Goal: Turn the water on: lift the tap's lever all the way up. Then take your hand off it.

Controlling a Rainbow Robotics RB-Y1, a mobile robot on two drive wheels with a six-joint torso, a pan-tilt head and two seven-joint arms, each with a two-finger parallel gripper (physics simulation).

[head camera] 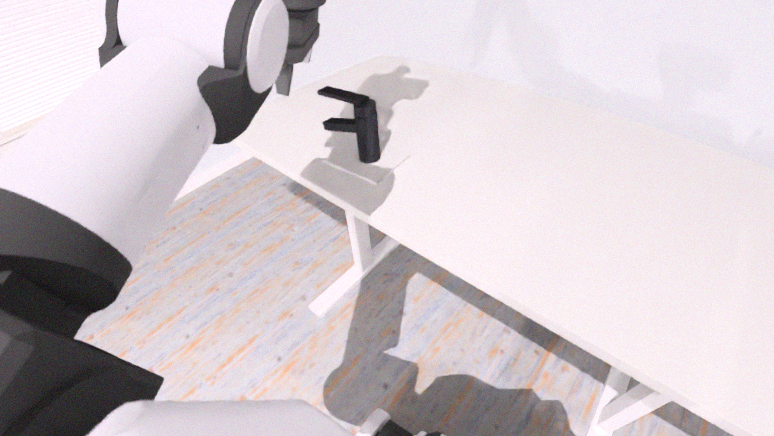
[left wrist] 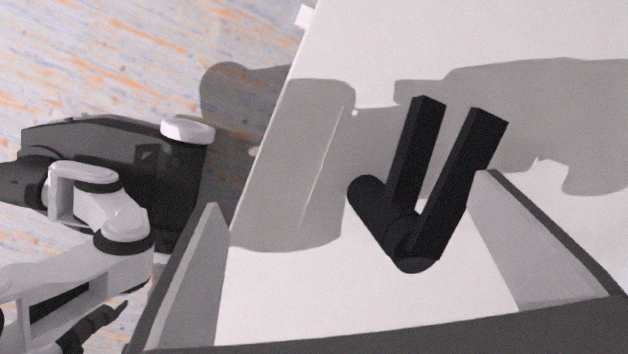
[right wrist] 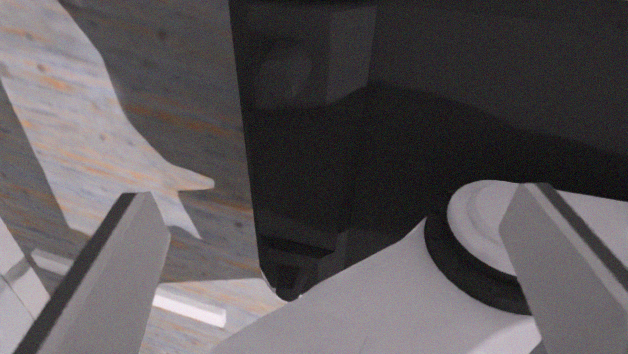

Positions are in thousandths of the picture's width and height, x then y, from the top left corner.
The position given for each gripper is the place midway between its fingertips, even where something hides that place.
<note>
In view: the left gripper (head camera: 380, 175), the right gripper (right wrist: 533, 595), a black tap (head camera: 471, 359), a white table (head camera: 829, 568) and a window with blinds (head camera: 70, 125).
The left gripper is seen too in the left wrist view (left wrist: 553, 578). The right gripper also shows in the left wrist view (left wrist: 178, 840). The black tap shows as well in the left wrist view (left wrist: 585, 530).
</note>
